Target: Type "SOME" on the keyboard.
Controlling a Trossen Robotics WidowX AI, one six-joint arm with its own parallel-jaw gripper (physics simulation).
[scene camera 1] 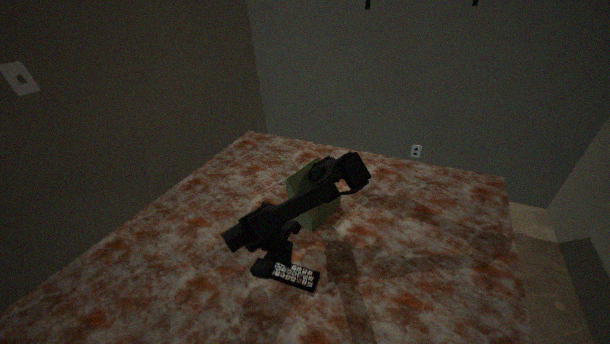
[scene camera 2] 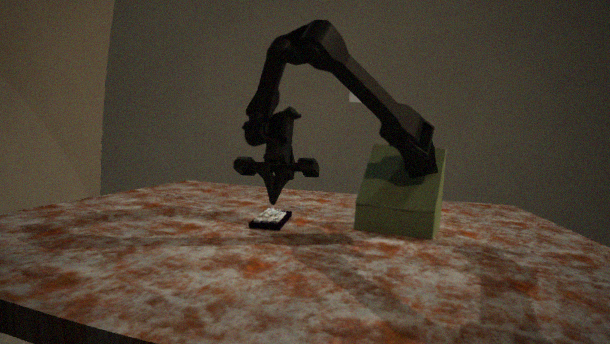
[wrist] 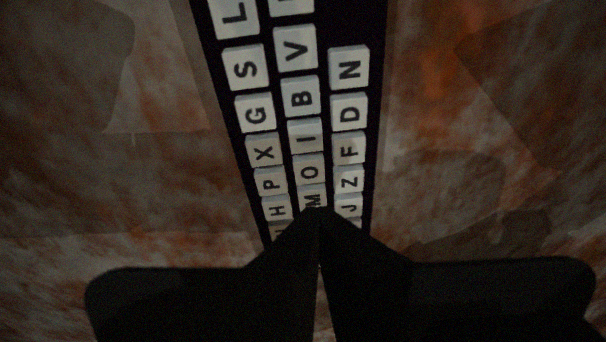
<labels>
my gripper: scene camera 1; scene camera 2; wrist 316,217
same spot on my gripper: (scene camera 1: pixel 283 256) = (scene camera 2: pixel 264 170)
</labels>
